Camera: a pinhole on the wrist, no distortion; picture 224 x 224 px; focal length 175.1 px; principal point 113.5 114.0 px. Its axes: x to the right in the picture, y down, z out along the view. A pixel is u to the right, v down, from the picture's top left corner.
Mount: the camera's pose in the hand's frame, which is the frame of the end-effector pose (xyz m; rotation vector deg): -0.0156 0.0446 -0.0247 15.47 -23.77 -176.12
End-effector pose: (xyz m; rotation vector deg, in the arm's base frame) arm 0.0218 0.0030 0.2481 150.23 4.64 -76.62
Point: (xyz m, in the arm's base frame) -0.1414 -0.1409 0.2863
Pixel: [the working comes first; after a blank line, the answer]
In the camera's frame: 0.0730 -0.0344 0.1924

180 83
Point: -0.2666 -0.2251 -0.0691
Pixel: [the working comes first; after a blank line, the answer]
In the camera's frame: -0.1940 0.0399 0.4613

40 129
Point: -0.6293 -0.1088 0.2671
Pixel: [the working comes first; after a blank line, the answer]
In the camera's frame: 0.2818 0.1664 0.5868

198 164
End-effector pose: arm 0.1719 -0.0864 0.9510 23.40 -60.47 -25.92
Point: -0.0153 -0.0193 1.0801
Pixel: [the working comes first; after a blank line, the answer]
In the camera's frame: -0.0386 0.0162 0.2428

86 126
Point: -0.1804 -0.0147 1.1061
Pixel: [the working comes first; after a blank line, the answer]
In the camera's frame: -0.0129 0.0663 0.4003

108 143
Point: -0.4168 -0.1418 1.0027
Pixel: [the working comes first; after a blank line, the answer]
In the camera's frame: 0.0715 0.3044 0.5378

137 213
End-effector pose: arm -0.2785 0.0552 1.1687 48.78 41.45 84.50
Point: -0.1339 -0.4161 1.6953
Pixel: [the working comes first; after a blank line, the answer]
In the camera's frame: 0.3063 -0.2279 0.5911

204 46
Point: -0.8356 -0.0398 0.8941
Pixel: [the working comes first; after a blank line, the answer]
In the camera's frame: 0.1964 -0.1868 -0.5324

behind the camera
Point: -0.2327 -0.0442 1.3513
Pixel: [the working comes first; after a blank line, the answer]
In the camera's frame: 0.0334 -0.0453 0.1928

144 73
